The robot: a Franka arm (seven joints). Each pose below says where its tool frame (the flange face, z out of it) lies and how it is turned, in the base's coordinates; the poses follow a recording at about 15 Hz.
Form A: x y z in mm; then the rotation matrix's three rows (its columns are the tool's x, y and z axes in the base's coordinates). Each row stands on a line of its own.
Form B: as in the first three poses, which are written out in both.
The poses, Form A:
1:
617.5 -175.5 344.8
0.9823 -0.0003 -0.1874
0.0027 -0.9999 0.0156
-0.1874 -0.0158 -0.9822
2:
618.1 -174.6 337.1
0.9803 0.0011 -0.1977
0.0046 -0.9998 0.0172
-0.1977 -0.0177 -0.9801
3:
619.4 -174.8 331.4
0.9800 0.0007 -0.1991
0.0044 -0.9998 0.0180
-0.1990 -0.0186 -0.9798
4:
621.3 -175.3 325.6
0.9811 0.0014 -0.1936
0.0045 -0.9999 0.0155
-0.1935 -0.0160 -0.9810
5:
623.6 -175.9 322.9
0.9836 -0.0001 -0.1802
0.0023 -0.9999 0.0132
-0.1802 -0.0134 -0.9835
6:
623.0 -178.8 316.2
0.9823 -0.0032 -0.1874
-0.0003 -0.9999 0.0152
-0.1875 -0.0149 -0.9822
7:
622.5 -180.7 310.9
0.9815 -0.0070 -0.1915
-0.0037 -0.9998 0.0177
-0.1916 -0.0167 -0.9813
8:
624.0 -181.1 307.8
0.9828 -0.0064 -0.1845
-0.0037 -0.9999 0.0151
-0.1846 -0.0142 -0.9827
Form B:
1:
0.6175 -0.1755 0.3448
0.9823 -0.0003 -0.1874
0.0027 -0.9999 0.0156
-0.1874 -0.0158 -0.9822

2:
0.6181 -0.1746 0.3371
0.9803 0.0011 -0.1977
0.0046 -0.9998 0.0172
-0.1977 -0.0177 -0.9801

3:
0.6194 -0.1748 0.3314
0.9800 0.0007 -0.1991
0.0044 -0.9998 0.0180
-0.1990 -0.0186 -0.9798

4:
0.6213 -0.1753 0.3256
0.9811 0.0014 -0.1936
0.0045 -0.9999 0.0155
-0.1935 -0.0160 -0.9810

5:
0.6236 -0.1759 0.3229
0.9836 -0.0001 -0.1802
0.0023 -0.9999 0.0132
-0.1802 -0.0134 -0.9835

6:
0.6230 -0.1788 0.3162
0.9823 -0.0032 -0.1874
-0.0003 -0.9999 0.0152
-0.1875 -0.0149 -0.9822

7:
0.6225 -0.1807 0.3109
0.9815 -0.0070 -0.1915
-0.0037 -0.9998 0.0177
-0.1916 -0.0167 -0.9813

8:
0.6240 -0.1811 0.3078
0.9828 -0.0064 -0.1845
-0.0037 -0.9999 0.0151
-0.1846 -0.0142 -0.9827

